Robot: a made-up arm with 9 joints. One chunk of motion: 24 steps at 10 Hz.
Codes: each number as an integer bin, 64 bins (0 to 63) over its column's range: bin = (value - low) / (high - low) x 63, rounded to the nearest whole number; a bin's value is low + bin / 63 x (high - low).
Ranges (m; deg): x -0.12..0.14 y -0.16..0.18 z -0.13..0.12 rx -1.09..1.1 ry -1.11..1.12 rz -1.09..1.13
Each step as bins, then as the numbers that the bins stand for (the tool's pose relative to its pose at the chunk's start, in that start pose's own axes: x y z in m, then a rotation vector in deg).
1 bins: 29 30 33 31 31 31
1 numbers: -0.0003 0.0019 0.0010 -0.01 -0.01 0.00
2 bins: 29 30 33 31 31 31
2 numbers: -0.0003 0.0019 0.0010 -0.01 -0.01 0.00
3 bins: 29 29 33 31 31 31
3 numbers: -0.0003 -0.0035 0.0010 -0.01 -0.01 0.00
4 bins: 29 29 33 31 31 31
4 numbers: -0.0003 -0.0035 0.0010 -0.01 -0.01 0.00
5 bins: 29 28 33 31 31 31
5 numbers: -0.0003 -0.0089 0.0010 -0.01 -0.01 0.00
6 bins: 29 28 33 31 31 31
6 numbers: -0.0003 -0.0089 0.0010 -0.01 -0.01 0.00
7 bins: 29 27 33 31 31 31
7 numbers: -0.0003 -0.0143 0.0010 -0.01 -0.01 0.00
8 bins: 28 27 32 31 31 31
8 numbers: -0.0044 -0.0143 -0.0030 -0.01 -0.01 0.00
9 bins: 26 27 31 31 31 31
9 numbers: -0.0127 -0.0143 -0.0070 -0.01 -0.01 0.00
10 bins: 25 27 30 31 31 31
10 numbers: -0.0168 -0.0143 -0.0110 -0.01 -0.01 0.00
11 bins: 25 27 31 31 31 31
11 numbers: -0.0168 -0.0143 -0.0070 -0.01 -0.01 0.00
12 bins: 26 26 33 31 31 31
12 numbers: -0.0127 -0.0197 0.0010 -0.01 -0.01 0.00
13 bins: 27 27 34 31 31 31
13 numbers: -0.0086 -0.0143 0.0049 -0.01 -0.01 0.00
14 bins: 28 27 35 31 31 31
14 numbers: -0.0044 -0.0143 0.0089 -0.01 -0.01 0.00
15 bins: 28 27 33 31 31 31
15 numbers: -0.0044 -0.0143 0.0010 -0.01 -0.01 0.00
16 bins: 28 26 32 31 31 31
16 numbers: -0.0044 -0.0197 -0.0030 -0.01 -0.01 0.00
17 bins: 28 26 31 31 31 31
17 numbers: -0.0044 -0.0197 -0.0070 -0.01 -0.01 0.00
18 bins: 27 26 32 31 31 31
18 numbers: -0.0086 -0.0197 -0.0030 -0.01 -0.01 0.00
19 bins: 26 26 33 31 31 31
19 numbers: -0.0127 -0.0197 0.0010 -0.01 -0.01 0.00
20 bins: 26 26 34 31 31 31
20 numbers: -0.0127 -0.0197 0.0049 -0.01 -0.01 0.00
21 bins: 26 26 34 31 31 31
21 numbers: -0.0127 -0.0197 0.0049 -0.01 -0.01 0.00
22 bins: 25 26 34 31 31 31
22 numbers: -0.0168 -0.0197 0.0049 -0.01 -0.01 0.00
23 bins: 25 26 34 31 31 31
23 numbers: -0.0168 -0.0197 0.0049 -0.01 -0.01 0.00
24 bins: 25 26 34 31 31 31
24 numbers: -0.0168 -0.0197 0.0049 -0.01 -0.01 0.00
